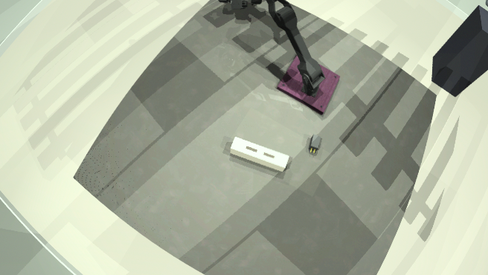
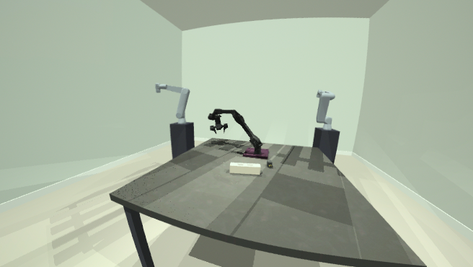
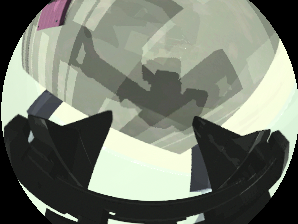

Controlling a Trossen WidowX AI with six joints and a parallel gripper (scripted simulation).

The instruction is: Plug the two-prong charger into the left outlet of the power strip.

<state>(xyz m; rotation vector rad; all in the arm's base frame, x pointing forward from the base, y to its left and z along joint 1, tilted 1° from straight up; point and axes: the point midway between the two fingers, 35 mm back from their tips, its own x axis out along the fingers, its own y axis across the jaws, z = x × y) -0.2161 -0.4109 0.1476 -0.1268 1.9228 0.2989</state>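
Right now my gripper tip is 46 cm short of the dark charger, 51 cm to the right of it and 11 cm above it.
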